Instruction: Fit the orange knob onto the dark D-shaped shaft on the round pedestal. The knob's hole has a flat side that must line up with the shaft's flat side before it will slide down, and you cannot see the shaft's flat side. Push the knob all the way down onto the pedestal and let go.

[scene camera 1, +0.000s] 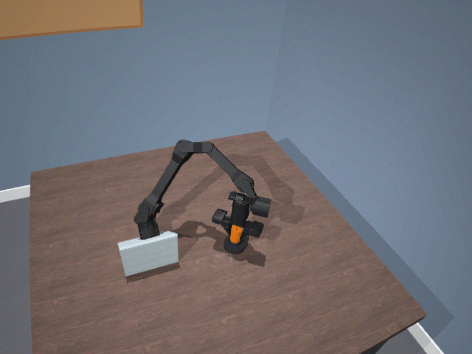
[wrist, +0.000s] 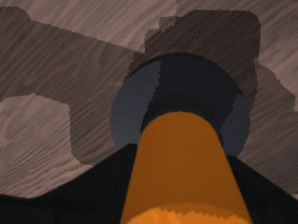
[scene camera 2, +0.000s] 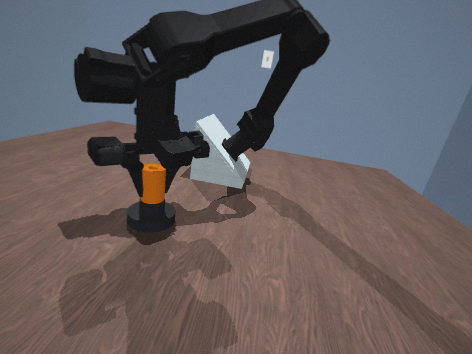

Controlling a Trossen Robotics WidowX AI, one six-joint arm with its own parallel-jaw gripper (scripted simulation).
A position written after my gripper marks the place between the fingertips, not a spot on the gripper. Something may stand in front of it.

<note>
I see my gripper (scene camera 2: 152, 194), an orange knob (scene camera 2: 154, 175) and a dark round pedestal (scene camera 2: 141, 216).
The orange knob also shows in the wrist view (wrist: 180, 164). My gripper also shows in scene camera 1 (scene camera 1: 235, 237) and in the wrist view (wrist: 179, 158). The dark round pedestal also shows in the wrist view (wrist: 171, 82).
</note>
